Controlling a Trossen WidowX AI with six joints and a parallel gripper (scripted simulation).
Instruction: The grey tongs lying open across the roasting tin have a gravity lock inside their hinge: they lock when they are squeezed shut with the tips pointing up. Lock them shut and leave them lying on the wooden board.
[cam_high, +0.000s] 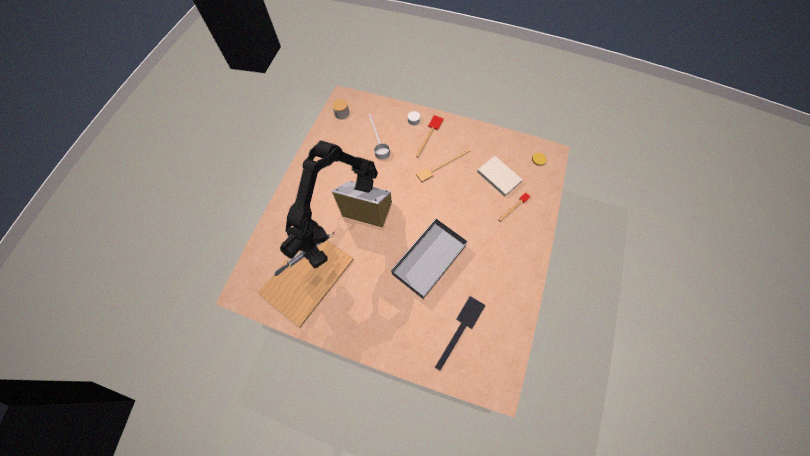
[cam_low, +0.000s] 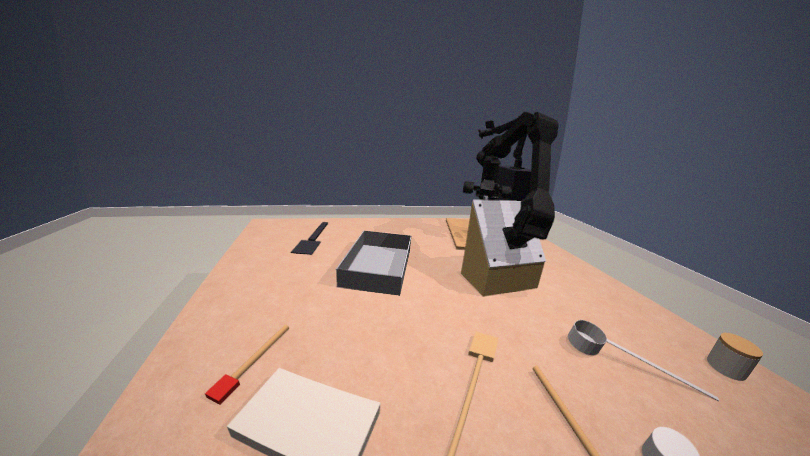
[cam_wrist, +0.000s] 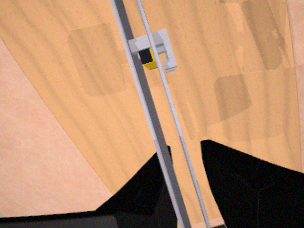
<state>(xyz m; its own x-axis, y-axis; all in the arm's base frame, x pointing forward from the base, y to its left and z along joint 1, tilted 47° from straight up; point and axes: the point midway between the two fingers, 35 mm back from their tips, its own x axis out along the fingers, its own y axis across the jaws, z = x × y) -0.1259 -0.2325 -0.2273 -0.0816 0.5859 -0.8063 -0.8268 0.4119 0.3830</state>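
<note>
The yellow slider lies 20 mm ahead of my gripper tip, 40 mm to the left of it and 20 mm above it. From my gripper tip the other things lie so: roasting tin (470 mm ahead, 140 mm to the left, 110 mm below); wooden board (30 mm behind, 60 mm to the right, 130 mm below); black spatula (650 mm ahead, 110 mm to the right, 130 mm below).
</note>
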